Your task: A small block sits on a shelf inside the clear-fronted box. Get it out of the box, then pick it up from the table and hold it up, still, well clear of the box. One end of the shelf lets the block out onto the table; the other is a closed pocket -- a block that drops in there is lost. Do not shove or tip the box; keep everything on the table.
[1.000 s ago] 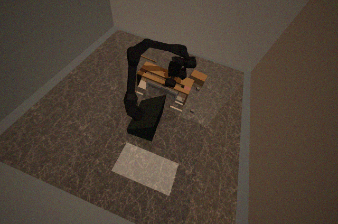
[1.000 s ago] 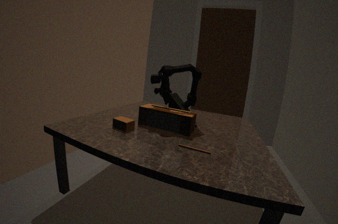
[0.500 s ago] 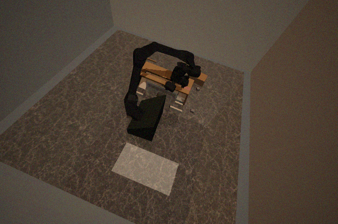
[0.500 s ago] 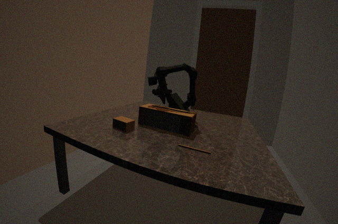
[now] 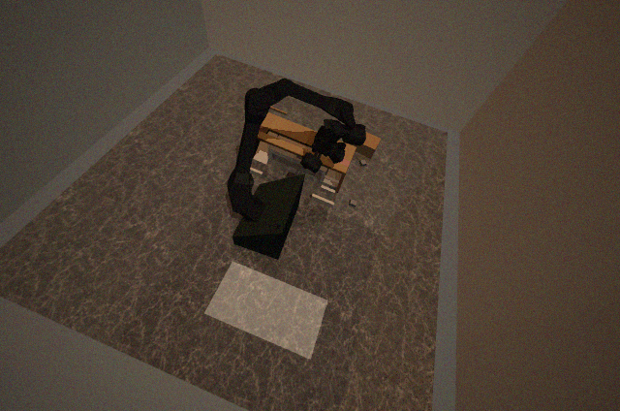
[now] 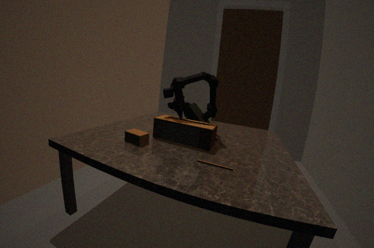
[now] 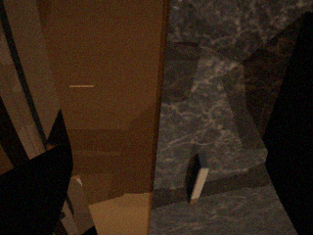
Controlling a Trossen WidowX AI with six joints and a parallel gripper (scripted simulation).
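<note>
My gripper tip is now 7 cm above the brown box, 5 cm to the right of it and 4 cm short of it. Round my gripper tip: brown block 28 cm ahead, 17 cm to the right, 10 cm below; then thin stick 32 cm ahead, 30 cm to the left, 13 cm below.
</note>
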